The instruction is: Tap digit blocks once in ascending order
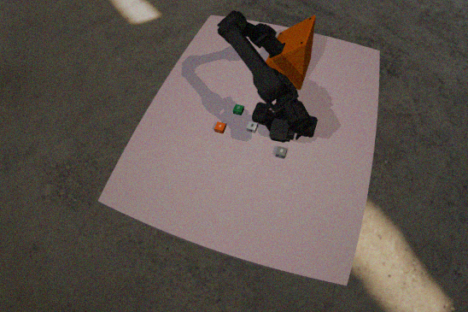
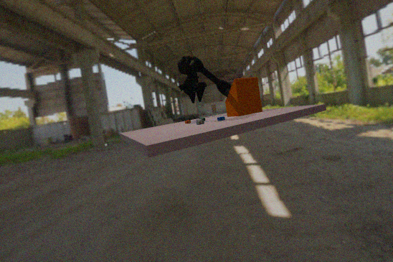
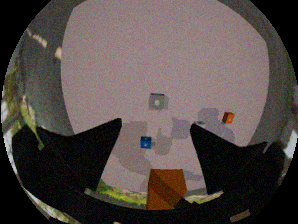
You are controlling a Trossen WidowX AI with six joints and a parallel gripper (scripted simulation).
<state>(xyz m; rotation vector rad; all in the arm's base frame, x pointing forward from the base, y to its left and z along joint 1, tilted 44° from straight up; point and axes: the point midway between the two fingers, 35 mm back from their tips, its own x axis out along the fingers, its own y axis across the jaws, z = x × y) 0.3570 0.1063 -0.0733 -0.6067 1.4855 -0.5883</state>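
Right now my gripper tip is 120 mm above the grey block. The rest, counted from my gripper tip: blue block: 140 mm behind, 120 mm below, 10 mm to the left; orange block: 240 mm to the right, 120 mm below, 30 mm behind; white block: 130 mm to the right, 120 mm below, 70 mm behind.
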